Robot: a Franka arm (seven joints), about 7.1 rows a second.
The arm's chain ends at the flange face. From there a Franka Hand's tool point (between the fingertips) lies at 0.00 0.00 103.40 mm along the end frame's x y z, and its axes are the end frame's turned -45 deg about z.
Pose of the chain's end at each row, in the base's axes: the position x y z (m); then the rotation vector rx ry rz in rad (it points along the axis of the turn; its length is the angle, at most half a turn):
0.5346 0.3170 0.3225 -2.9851 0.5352 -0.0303
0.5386 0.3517 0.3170 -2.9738 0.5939 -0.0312
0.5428 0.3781 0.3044 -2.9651 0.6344 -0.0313
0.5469 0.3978 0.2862 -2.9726 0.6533 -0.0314
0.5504 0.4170 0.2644 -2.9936 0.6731 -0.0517
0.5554 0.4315 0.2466 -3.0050 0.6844 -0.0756
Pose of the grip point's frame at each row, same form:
0.5386 0.3277 0.2197 -2.9770 -0.6510 -0.0916
0.5429 0.3623 0.2142 -2.9893 -0.5922 -0.0925
0.5472 0.3887 0.2016 -2.9969 -0.5513 -0.0928
0.5511 0.4072 0.1833 -3.0104 -0.5365 -0.0865
0.5554 0.4236 0.1613 -3.0406 -0.5267 -0.0911
0.5617 0.4363 0.1435 -3.0602 -0.5214 -0.1052

